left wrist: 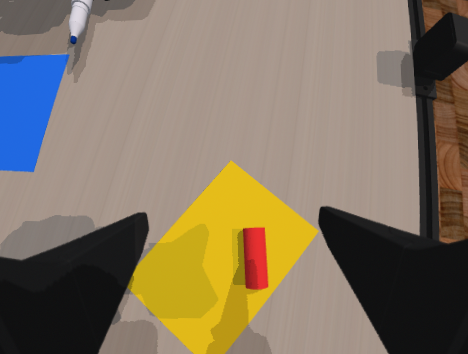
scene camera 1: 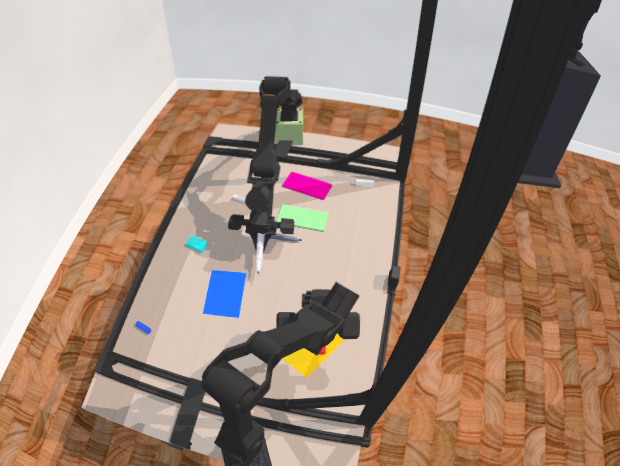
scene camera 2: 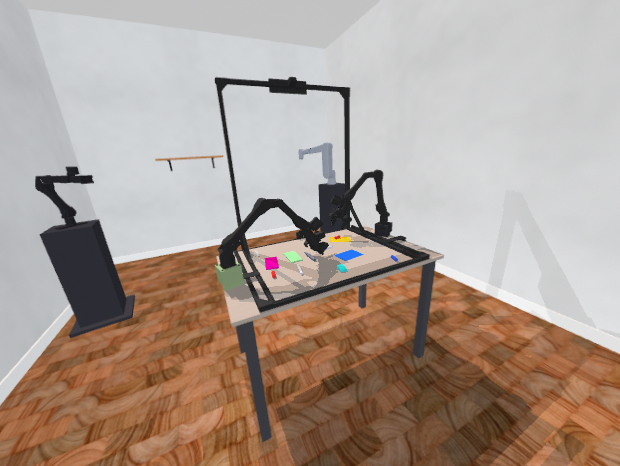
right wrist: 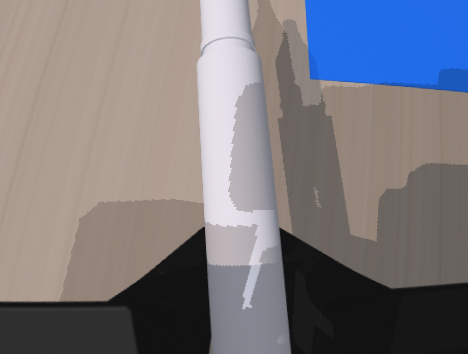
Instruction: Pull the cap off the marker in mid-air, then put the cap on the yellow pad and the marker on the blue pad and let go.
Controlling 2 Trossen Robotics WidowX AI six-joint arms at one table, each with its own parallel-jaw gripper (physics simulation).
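I can see my left gripper [scene camera 1: 316, 322], which is also in the left wrist view [left wrist: 234, 218]. My right gripper [scene camera 1: 260, 251] is visible in the right wrist view too [right wrist: 238, 239]. There is a green block [scene camera 1: 304, 218]; in the left wrist view the green block is out of frame, and in the right wrist view the green block is out of frame as well. I also see a white marker [right wrist: 247, 298] and a magenta block [scene camera 1: 297, 182].
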